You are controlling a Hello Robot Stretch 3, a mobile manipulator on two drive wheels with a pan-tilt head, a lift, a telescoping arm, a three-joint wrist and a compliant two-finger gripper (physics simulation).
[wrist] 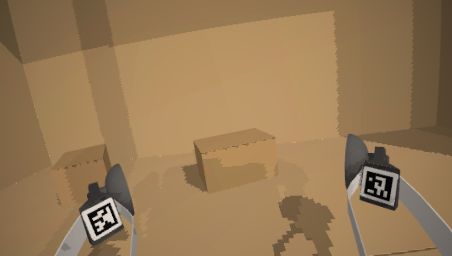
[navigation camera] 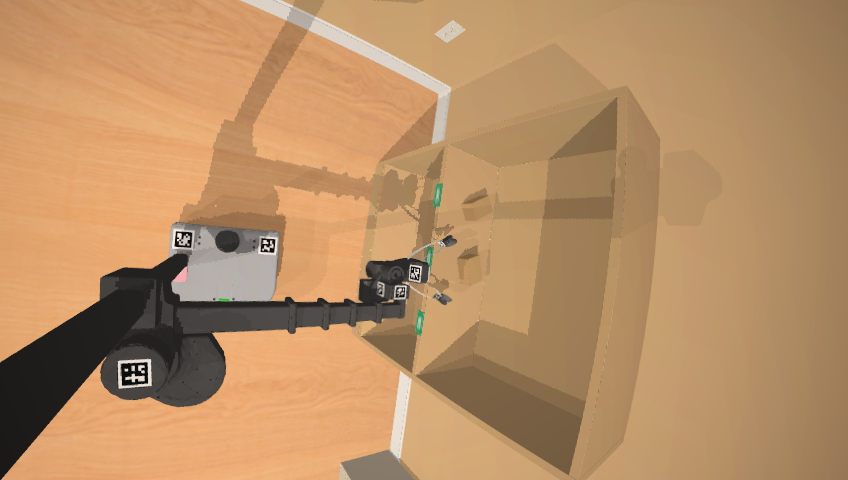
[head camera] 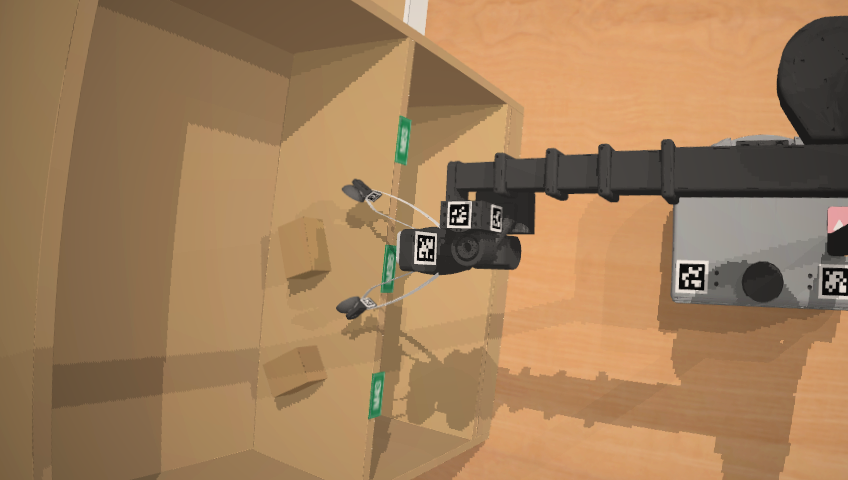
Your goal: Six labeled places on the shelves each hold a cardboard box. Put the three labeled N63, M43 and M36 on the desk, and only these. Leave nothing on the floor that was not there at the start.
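Frame: origin at the robot's base, x ahead, y left, z up, level; metres.
Seen in the pictures: gripper, fingertip midpoint: (navigation camera: 452, 270) (head camera: 342, 248); robot's base, origin of the base link: (navigation camera: 227, 240) (head camera: 760, 280).
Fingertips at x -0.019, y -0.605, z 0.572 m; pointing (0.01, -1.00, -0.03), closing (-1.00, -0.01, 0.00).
Offsets run from my fingertips to a thing's top centre. "*": to the spot under its first point.
My gripper (head camera: 351, 249) (navigation camera: 447, 270) (wrist: 235, 168) is open and empty, its fingers reaching over the shelf board past the front edge. A cardboard box {dy -0.106, dx +0.001, dz -0.005 m} (head camera: 302, 246) (navigation camera: 468, 267) (wrist: 241, 165) stands on the board a little beyond the fingertips, between their lines and touching neither. It is behind the middle green label {* dy +0.042, dx +0.026, dz -0.065 m} (head camera: 387, 268) (navigation camera: 429, 256), which seems to read M36. A smaller box {dy -0.116, dx +0.212, dz -0.005 m} (head camera: 294, 371) (navigation camera: 476, 205) (wrist: 80, 175) stands behind the label {* dy +0.029, dx +0.234, dz -0.070 m} (head camera: 376, 395) (navigation camera: 437, 195) that seems to read M43, to the left in the wrist view. The desk is not recognisable in these views.
Another green label {* dy +0.055, dx -0.179, dz -0.068 m} (head camera: 402, 140) (navigation camera: 419, 322), too blurred to read surely, is on the same edge, with no box seen behind it. The shelf unit's side panels (head camera: 455, 68) (navigation camera: 493, 434) flank the compartment. The extended arm (head camera: 630, 172) (navigation camera: 238, 316) crosses above the floor. A grey block (navigation camera: 374, 466) stands at the navigation view's bottom.
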